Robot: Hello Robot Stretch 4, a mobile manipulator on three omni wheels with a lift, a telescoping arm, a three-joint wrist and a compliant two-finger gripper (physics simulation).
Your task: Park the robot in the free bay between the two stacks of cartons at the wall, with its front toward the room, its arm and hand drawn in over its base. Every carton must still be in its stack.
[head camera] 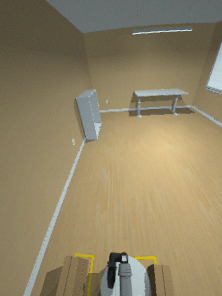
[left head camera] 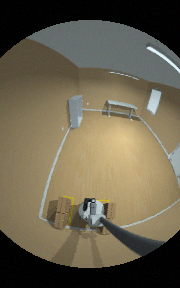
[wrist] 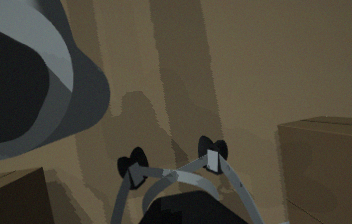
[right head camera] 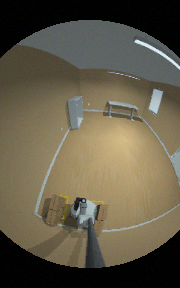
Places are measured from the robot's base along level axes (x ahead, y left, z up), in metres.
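Pixels of known places: gripper, fingertip midpoint: (left head camera: 82, 219) (wrist: 172, 153) (right head camera: 72, 218).
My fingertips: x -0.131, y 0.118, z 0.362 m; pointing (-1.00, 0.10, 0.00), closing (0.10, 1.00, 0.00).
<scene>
For each thing: its top centre in the pictures, then the offset to it from my fingertips.
- left carton stack, top centre: (head camera: 67, 276) (left head camera: 60, 204) (right head camera: 53, 201) dx +0.185, dy +0.320, dz -0.029 m
- right carton stack, top centre: (head camera: 164, 287) (right head camera: 102, 212) (left head camera: 111, 210) dx +0.133, dy -0.387, dz -0.029 m
- Yellow floor tape, top centre: (head camera: 77, 293) (left head camera: 65, 210) dx +0.062, dy +0.323, dz -0.389 m
The robot's round white base (head camera: 141, 282) (left head camera: 83, 211) (right head camera: 92, 212) stands between the left carton stack (head camera: 72, 277) (left head camera: 62, 212) (right head camera: 56, 210) and the right carton stack (head camera: 161, 281) (left head camera: 111, 210) (right head camera: 102, 215). The visible gap looks narrower on the right. Both stacks stand upright. Yellow floor tape (head camera: 84, 255) (left head camera: 72, 204) marks the bay; its front ends lie about level with the base's front edge. The head camera faces the room. The arm and hand are folded over the base. My gripper (wrist: 172, 153) is open and empty, with cartons at both lower sides of the wrist view.
The wall with its white baseboard (left head camera: 127, 226) (right head camera: 125, 229) runs close behind the base. Another wall is to the left. A grey shelf unit (head camera: 87, 117) (left head camera: 75, 112) stands far off by the left wall, and a white table (head camera: 160, 93) (left head camera: 121, 104) stands at the far wall.
</scene>
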